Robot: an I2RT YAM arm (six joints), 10 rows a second.
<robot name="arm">
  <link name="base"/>
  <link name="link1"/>
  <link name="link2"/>
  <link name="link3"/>
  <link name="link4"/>
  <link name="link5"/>
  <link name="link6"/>
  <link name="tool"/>
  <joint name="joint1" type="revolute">
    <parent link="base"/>
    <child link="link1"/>
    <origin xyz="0 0 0.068" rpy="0 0 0"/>
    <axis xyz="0 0 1"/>
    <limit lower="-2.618" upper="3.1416"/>
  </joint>
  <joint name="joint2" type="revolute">
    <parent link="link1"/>
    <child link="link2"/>
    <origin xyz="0.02 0.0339 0.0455" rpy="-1.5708 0 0"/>
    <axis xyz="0 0 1"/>
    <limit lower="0" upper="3.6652"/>
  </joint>
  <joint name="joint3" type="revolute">
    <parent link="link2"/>
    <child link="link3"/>
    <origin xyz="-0.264 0 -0.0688" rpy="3.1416 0 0"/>
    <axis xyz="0 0 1"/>
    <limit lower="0" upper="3.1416"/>
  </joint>
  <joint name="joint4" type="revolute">
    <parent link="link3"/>
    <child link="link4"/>
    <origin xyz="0.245 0.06 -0.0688" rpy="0 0 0"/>
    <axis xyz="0 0 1"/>
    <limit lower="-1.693" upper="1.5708"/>
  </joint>
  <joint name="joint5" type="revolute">
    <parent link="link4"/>
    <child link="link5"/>
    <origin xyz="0.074 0.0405 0.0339" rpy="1.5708 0 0"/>
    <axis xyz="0 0 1"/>
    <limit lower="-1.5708" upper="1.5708"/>
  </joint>
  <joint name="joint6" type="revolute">
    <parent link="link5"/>
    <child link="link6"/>
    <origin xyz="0.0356 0 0.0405" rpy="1.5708 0 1.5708"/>
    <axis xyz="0 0 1"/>
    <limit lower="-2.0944" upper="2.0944"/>
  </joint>
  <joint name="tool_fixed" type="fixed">
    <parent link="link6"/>
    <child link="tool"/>
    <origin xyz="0 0 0" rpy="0 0 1.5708"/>
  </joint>
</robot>
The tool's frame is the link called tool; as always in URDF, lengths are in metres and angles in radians.
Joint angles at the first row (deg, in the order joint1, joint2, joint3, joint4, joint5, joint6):
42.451 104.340 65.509 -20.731 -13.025 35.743
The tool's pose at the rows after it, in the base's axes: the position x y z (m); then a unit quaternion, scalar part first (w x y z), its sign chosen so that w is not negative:
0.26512 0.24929 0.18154 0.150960 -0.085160 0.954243 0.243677
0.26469 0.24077 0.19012 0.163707 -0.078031 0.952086 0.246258
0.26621 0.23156 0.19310 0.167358 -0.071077 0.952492 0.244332
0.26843 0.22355 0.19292 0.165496 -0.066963 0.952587 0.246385
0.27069 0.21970 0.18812 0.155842 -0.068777 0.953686 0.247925
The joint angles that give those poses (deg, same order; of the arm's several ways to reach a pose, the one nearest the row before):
42.124 101.871 65.378 -22.009 -11.455 35.165
41.196 99.583 64.405 -22.044 -11.074 35.091
39.902 98.303 63.616 -22.497 -11.134 34.654
38.572 97.656 62.853 -22.580 -12.024 34.058
37.718 98.176 62.485 -22.666 -13.300 33.252

